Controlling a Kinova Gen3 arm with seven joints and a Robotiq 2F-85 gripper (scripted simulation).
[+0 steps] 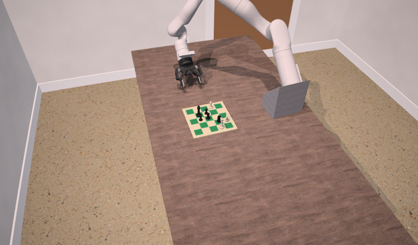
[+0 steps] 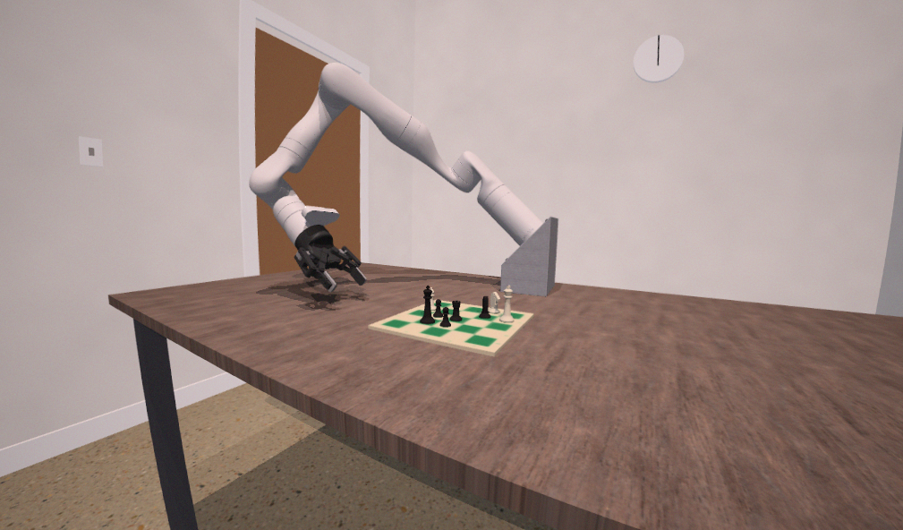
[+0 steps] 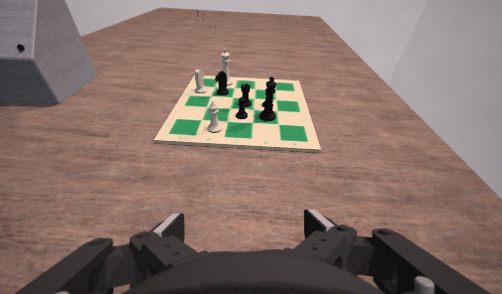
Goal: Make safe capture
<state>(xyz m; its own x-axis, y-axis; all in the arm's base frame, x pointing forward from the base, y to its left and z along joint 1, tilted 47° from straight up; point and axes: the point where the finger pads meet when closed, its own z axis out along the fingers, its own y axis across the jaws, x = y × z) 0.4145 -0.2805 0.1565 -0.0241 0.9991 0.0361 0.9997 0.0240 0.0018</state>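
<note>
Right now the white pawn is 40 mm behind my hand, 170 mm to the left of it and 20 mm below it. Round my hand: cream chessboard: 250 mm to the left, 40 mm below; then black king: 40 mm ahead, 210 mm to the left, 10 mm below.
</note>
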